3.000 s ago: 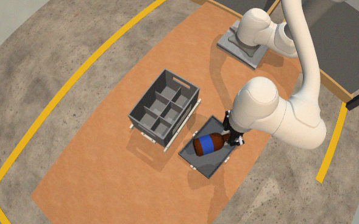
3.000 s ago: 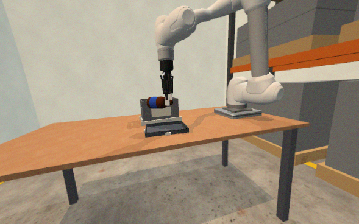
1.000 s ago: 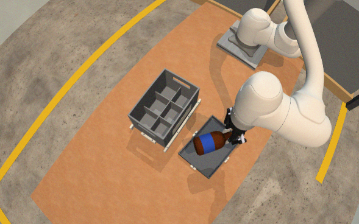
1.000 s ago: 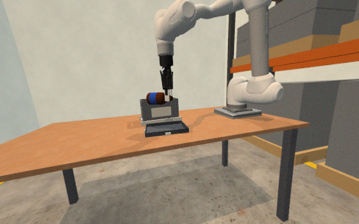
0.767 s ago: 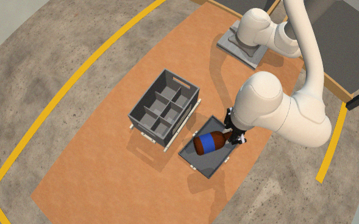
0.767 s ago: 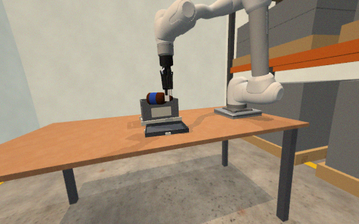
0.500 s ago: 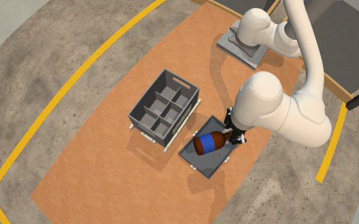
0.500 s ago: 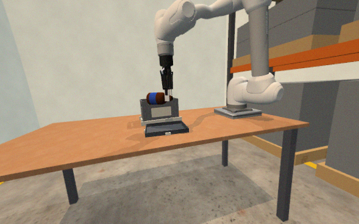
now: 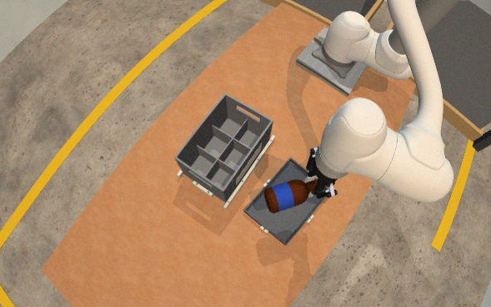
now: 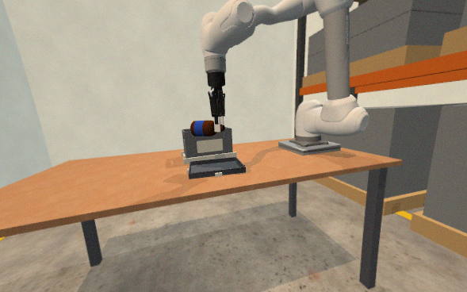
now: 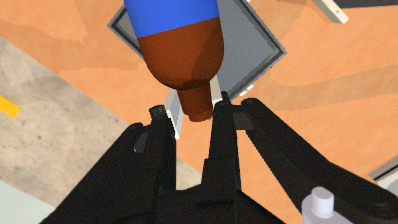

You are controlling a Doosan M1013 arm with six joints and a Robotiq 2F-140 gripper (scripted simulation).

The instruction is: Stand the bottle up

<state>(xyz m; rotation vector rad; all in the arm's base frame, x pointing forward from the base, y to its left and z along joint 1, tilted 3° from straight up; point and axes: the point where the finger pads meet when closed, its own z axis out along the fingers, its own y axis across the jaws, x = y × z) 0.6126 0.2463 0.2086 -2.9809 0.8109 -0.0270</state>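
Now: hand 50 mm short of the bottle, 30 mm to the left of it and 20 mm above it. The rest, counted from my hand: grey crate: 290 mm to the right, 140 mm below, 50 mm ahead; then grey tray: 210 mm below, 30 mm to the right, 30 mm ahead.
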